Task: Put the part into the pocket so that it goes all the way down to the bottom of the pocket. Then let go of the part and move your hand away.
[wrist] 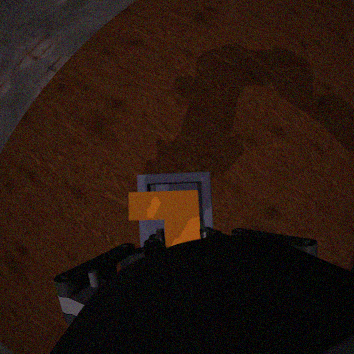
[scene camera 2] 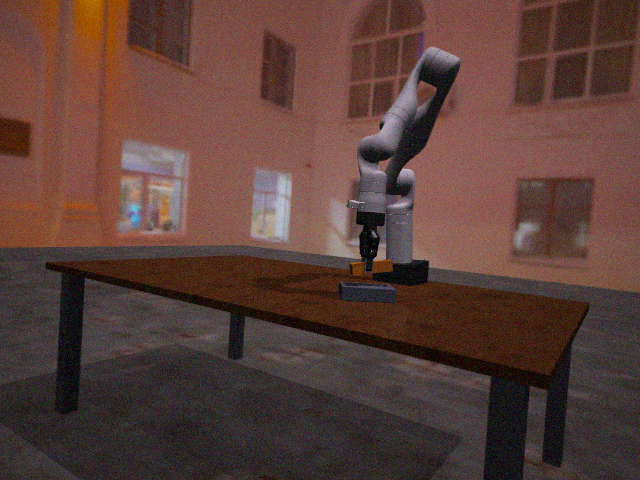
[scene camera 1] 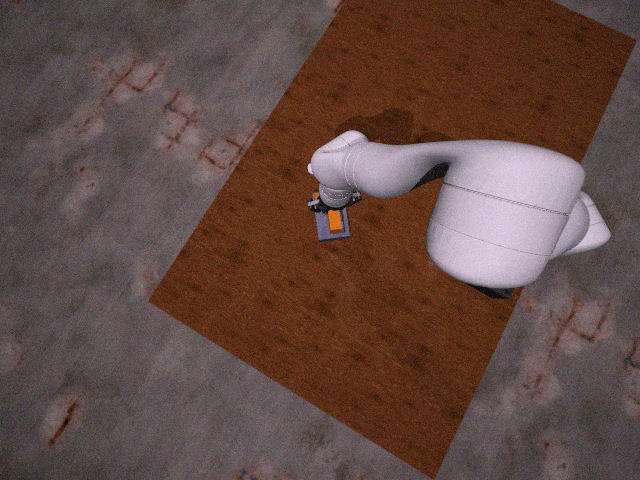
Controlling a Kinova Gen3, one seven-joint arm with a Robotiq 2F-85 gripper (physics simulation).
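Seen in the pictures: gripper, between the fingertips: (wrist: 180,235) (scene camera 2: 366,272); arm's base, origin of its link: (scene camera 2: 399,261).
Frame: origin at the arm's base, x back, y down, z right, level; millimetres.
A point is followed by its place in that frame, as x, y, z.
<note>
The orange L-shaped part (scene camera 1: 334,221) @(-397, -33, -160) (scene camera 2: 383,266) @(-407, -19, -169) (wrist: 181,206) @(-443, -22, -103) is held level above the blue-grey block with the pocket (scene camera 1: 323,231) @(-413, 36, -186) (scene camera 2: 368,295) @(-458, 55, -161) (wrist: 206,200) @(-417, 36, -81). In scene camera 2 a gap shows between the part and the block's top. In the wrist view the part covers much of the pocket; its short arm reaches past the block's left rim, and the pocket's far end shows beyond it. My gripper (scene camera 1: 334,206) @(-423, 2, -128) (scene camera 2: 368,266) @(-423, 2, -128) (wrist: 180,235) @(-423, 2, -128) is shut on the part, above the block. The near end of the part and block is hidden by the gripper in the wrist view.
The block stands on the brown wooden table (scene camera 1: 320,320) @(-283, 71, -397) (scene camera 2: 206,281) @(-613, 72, 297) (wrist: 90,165) @(-574, 71, -146). The arm's black base (scene camera 2: 417,272) @(-16, 28, -82) stands behind the block in scene camera 2. The arm's shadow falls on the table beside the block. Grey floor (scene camera 1: 77,217) lies beyond the table's edges.
</note>
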